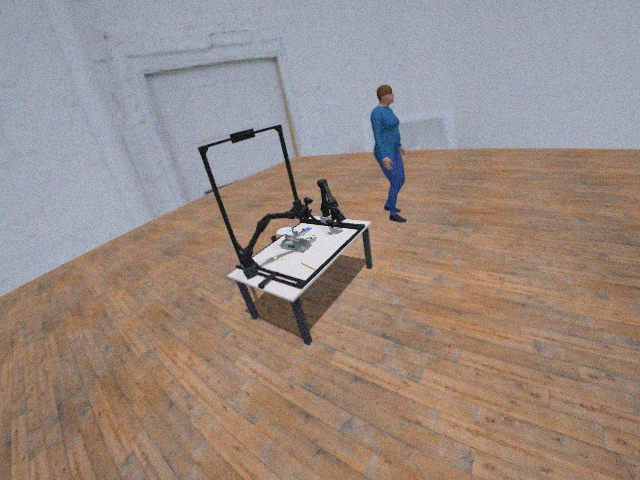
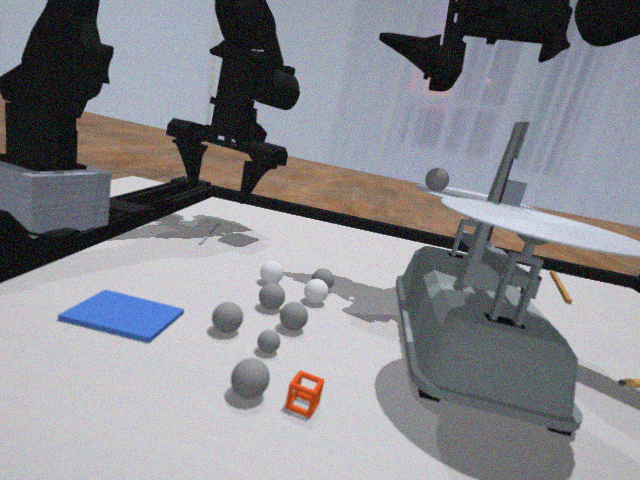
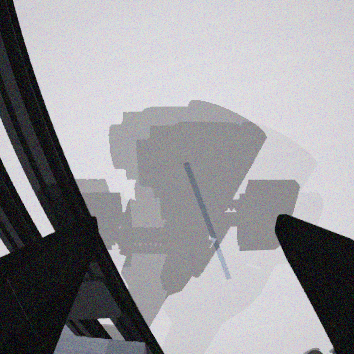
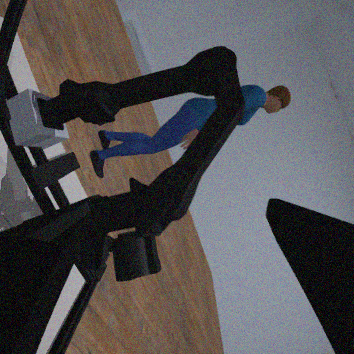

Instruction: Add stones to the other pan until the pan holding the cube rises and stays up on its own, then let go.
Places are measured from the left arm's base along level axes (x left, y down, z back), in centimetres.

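Pixels of known places: left gripper, fingertip midpoint: (image 1: 336,226) (image 2: 217,195) (image 3: 188,224); right gripper, fingertip midpoint: (image 1: 312,204) (image 4: 179,208); left arm's base at its link origin: (image 1: 326,215) (image 2: 41,163) (image 4: 49,114); right arm's base at its link origin: (image 1: 248,266).
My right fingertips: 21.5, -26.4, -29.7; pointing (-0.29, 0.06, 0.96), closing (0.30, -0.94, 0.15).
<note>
For each thing: its top centre in the pictures, then the offset to it from my right fingertips, as dx, dy, dz. "spot": a spot on its surface instead.
- grey balance at its top centre: (image 2: 529,123) (image 1: 290,223) -10.8, +11.9, -19.7
- grey stone at its top centre: (image 2: 440,168) -4.0, +18.0, -12.2
- far pan at its top centre: (image 2: 478,198) (image 1: 300,234) -1.6, +20.8, -17.3
- blue-grey cube at its top centre: (image 2: 512,181) -3.9, +17.8, -20.3
- orange open-frame cube at its top centre: (image 2: 307,381) -31.9, +33.2, -9.7
- blue slab at its top centre: (image 2: 125,311) -30.0, +34.7, +8.6
- orange stick at its top centre: (image 2: 560,283) +24.7, +34.5, -33.8
- yellow pencil's tip at a spot on its surface: (image 2: 630,382) spot: -8.4, +34.6, -35.8
A grey balance (image 2: 485,351) (image 1: 295,243) stands on the table. Its near pan (image 2: 558,227) shows a bare surface. A grey stone (image 2: 437,179) sits at the left edge of the far pan (image 2: 467,193). A blue-grey cube (image 2: 514,192) shows partly behind the post; I cannot tell surely which pan bears it. Several grey stones (image 2: 227,317) (image 2: 250,377) and two white ones (image 2: 271,272) (image 2: 315,290) lie left of the balance. My left gripper (image 2: 220,186) (image 3: 188,224) is open and empty above the table's far left. My right gripper is open and empty, high above the balance.
An orange open-frame cube (image 2: 312,405) stands by the nearest stone. A blue slab (image 2: 121,315) lies at the left. An orange stick (image 2: 560,287) lies behind the balance; a yellow pencil's tip (image 2: 630,382) shows at the right. A person (image 1: 386,134) stands beyond the table.
</note>
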